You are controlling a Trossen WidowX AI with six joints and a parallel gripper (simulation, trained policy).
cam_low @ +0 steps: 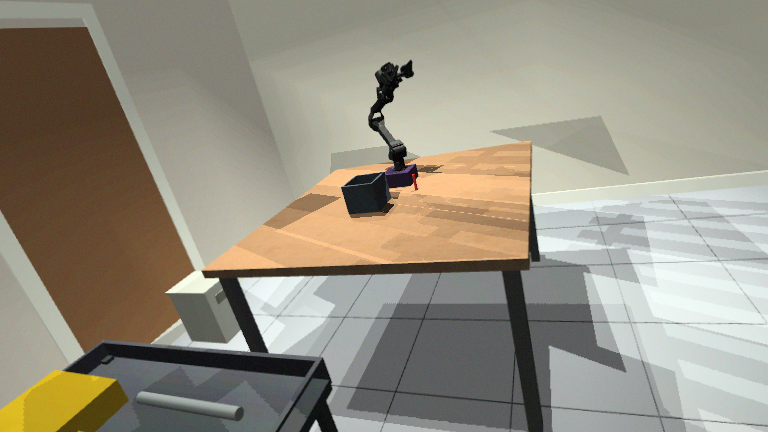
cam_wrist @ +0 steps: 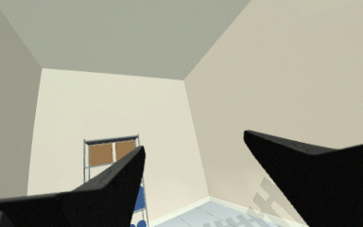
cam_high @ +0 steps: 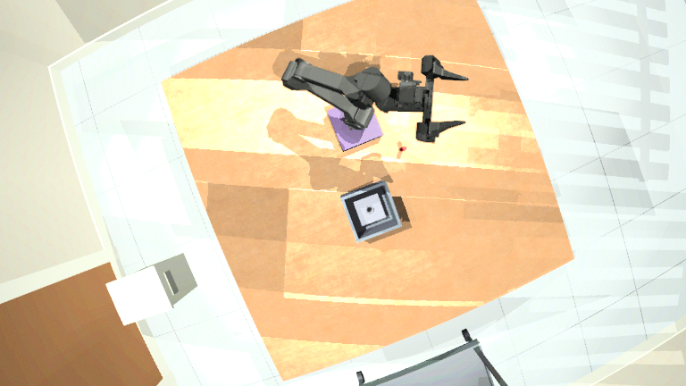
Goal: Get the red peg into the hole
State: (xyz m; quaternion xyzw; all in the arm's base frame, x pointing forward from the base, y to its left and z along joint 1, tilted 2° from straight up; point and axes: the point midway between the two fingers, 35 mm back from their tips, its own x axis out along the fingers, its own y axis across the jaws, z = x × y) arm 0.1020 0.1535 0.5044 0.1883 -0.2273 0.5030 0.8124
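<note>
The red peg is 55 cm below my gripper tip, 6 cm to the right of it and 5 cm ahead of it.
</note>
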